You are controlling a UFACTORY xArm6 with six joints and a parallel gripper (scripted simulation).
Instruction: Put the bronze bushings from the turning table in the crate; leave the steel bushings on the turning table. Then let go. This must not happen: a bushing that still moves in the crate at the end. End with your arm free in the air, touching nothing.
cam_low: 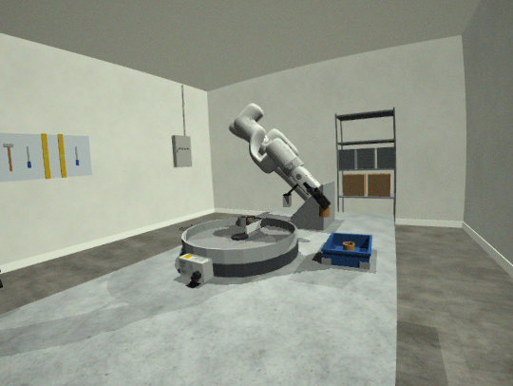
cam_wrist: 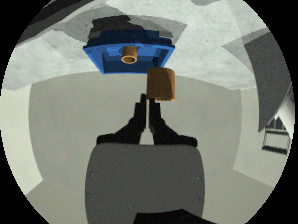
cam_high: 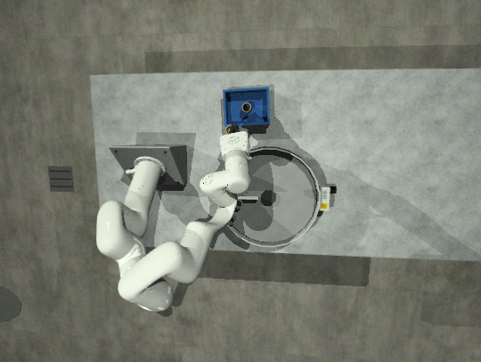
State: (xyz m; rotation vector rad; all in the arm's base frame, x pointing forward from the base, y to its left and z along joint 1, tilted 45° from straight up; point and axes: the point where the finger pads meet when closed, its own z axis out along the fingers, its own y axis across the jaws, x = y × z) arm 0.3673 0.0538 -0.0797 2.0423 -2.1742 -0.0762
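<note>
Now: hand 150 mm above the blue crate, 90 mm to the right of it and 50 mm short of it. Also, from my hand: round turning table (300 mm to the right, 120 mm below, 90 mm ahead).
</note>
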